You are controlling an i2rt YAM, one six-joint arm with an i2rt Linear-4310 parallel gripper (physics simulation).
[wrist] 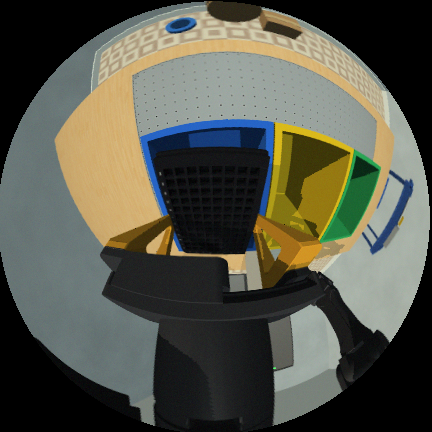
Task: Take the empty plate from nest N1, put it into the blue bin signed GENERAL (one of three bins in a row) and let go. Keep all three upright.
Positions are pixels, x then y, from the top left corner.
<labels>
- my gripper: 213, 217
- green bin: 363, 173
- black plate: 212, 194
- blue bin: 251, 133
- yellow bin: 309, 170
</labels>
